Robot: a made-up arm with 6 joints.
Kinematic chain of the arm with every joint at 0, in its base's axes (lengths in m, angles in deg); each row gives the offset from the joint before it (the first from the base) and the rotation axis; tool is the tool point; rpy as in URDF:
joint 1: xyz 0 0 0.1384 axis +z
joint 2: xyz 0 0 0 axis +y
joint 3: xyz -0.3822 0 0.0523 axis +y
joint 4: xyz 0.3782 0 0.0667 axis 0.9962 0 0.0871
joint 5: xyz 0 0 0 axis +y
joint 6: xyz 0.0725 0 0.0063 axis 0.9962 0 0.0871
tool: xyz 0 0 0 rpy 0 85 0
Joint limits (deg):
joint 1: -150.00..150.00
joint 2: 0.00..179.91
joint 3: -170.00..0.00
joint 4: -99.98..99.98
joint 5: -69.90..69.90
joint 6: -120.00..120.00
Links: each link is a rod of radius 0.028 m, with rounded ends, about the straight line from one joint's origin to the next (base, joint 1, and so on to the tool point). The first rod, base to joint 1, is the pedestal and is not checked.
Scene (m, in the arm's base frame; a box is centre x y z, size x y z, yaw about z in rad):
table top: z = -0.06
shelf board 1: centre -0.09 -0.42 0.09 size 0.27 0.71 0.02 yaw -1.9
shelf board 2: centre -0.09 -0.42 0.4 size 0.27 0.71 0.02 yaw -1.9
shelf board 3: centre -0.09 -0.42 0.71 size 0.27 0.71 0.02 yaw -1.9
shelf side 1: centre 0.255 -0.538 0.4 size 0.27 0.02 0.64 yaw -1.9
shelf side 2: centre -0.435 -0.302 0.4 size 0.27 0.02 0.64 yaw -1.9
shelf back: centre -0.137 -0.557 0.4 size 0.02 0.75 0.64 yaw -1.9
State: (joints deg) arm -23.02 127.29 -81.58 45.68 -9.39 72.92
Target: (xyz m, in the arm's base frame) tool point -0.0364 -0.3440 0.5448
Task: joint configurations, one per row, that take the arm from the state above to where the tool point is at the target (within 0.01 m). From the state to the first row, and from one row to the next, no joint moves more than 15 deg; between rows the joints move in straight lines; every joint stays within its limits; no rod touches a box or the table.
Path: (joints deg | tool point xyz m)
1: -28.13 112.87 -81.34 44.01 -17.39 68.52 | 0.5424 -0.3071 0.3122
2: -33.23 98.45 -81.09 42.33 -25.39 64.11 | 0.4552 -0.3233 0.4680
3: -38.34 84.03 -80.85 40.66 -33.39 59.71 | 0.3394 -0.3017 0.6019
4: -43.44 69.61 -80.61 38.98 -41.38 55.31 | 0.2091 -0.2397 0.7035
5: -55.74 68.75 -75.28 41.83 -36.43 59.71 | 0.1616 -0.2884 0.6661
6: -68.03 67.90 -69.96 44.69 -31.49 64.11 | 0.1019 -0.3239 0.6269
7: -80.33 67.05 -64.63 47.54 -26.54 68.52 | 0.0341 -0.3430 0.5862
8: -92.63 66.20 -59.30 50.40 -21.59 72.92 | -0.0364 -0.3440 0.5448

